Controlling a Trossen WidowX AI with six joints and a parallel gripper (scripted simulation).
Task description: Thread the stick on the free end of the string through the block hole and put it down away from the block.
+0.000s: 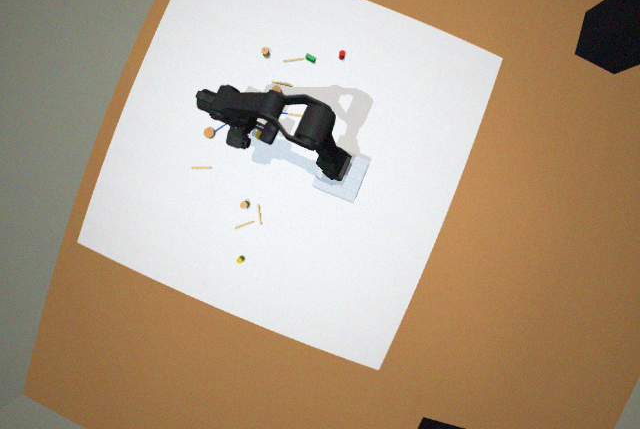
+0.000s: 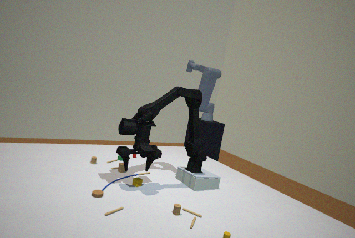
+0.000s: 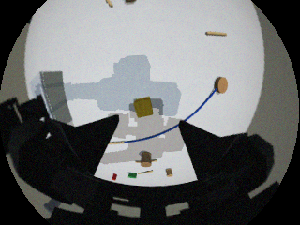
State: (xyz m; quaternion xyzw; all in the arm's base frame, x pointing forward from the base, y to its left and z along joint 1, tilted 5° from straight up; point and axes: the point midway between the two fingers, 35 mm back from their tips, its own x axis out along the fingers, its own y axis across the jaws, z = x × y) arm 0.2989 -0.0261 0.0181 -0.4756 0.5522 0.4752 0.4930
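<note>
Right now the yellow cube is 1 cm behind my gripper tip, 1 cm to the left of it and 5 cm below it. The rest, counted from my gripper tip: tan wooden block 1 cm behind, 16 cm to the right, 4 cm below; round wooden button 18 cm ahead, 6 cm to the left, 5 cm below; thin wooden stick 9 cm behind, 11 cm to the right, 6 cm below.
</note>
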